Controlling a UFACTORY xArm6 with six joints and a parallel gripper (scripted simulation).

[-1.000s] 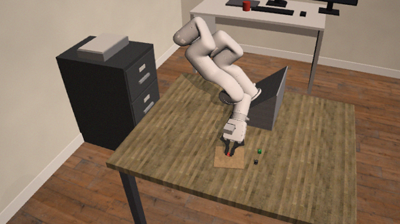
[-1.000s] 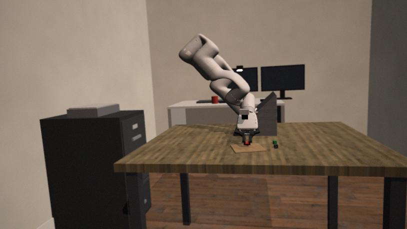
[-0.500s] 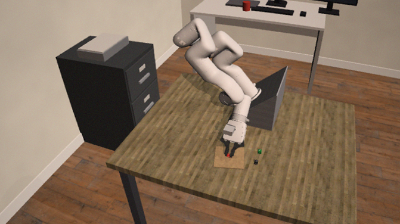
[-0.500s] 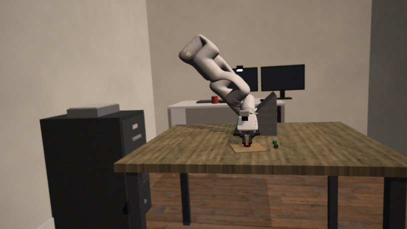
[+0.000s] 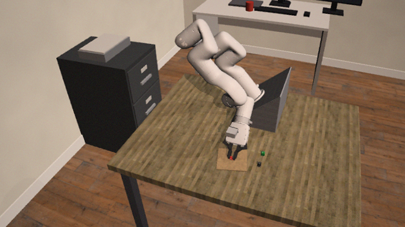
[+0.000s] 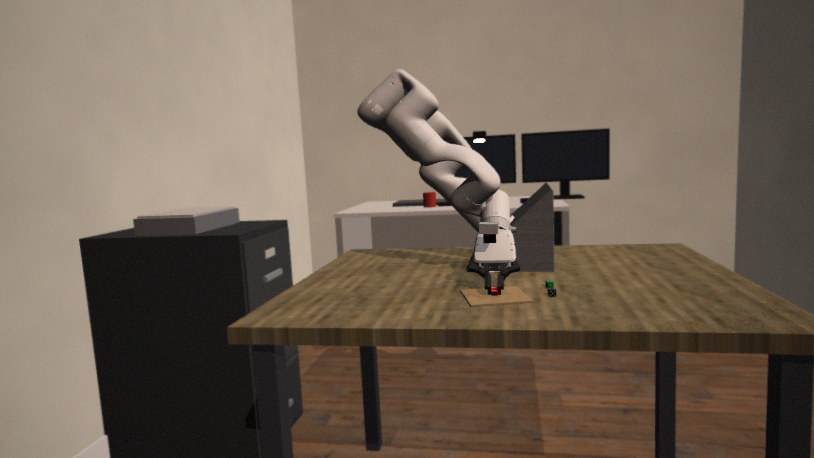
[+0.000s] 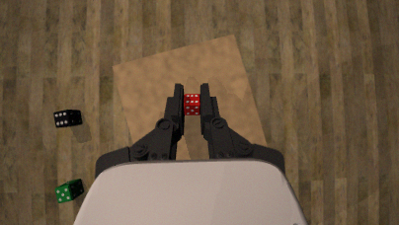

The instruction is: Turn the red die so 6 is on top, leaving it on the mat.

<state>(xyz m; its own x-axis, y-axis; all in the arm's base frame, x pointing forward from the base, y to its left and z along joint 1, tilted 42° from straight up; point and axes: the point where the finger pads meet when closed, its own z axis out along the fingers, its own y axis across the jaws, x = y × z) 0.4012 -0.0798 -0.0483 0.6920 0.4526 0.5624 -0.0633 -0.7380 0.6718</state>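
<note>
Right now the red die is 1 cm ahead of my hand and 1 cm below it. From my hand the other things lie so: tan mat: 3 cm below; black die: 13 cm to the left, 2 cm below; green die: 7 cm behind, 13 cm to the left, 2 cm below.
</note>
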